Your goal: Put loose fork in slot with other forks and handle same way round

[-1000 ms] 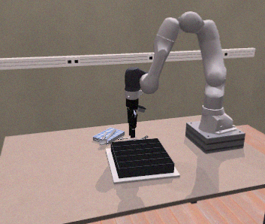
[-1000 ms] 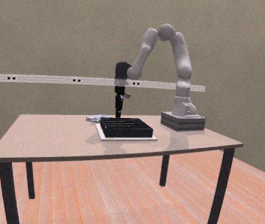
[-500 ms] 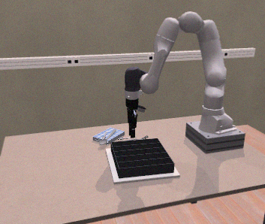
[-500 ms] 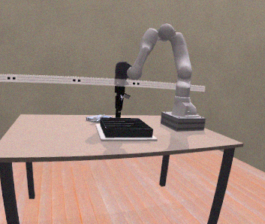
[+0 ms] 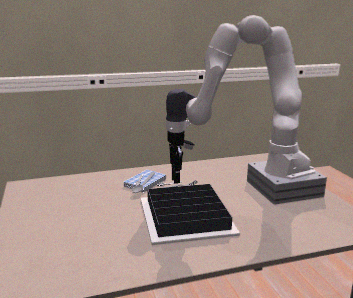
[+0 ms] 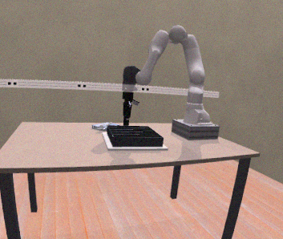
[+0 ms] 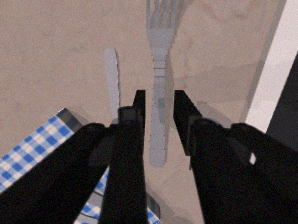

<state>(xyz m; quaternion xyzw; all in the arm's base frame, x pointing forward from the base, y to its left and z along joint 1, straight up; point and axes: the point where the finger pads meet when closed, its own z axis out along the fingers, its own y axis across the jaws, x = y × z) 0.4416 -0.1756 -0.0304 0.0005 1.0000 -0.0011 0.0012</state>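
My hand is 4 cm short of the black cutlery tray, 27 cm to the right of it and 3 cm above it.
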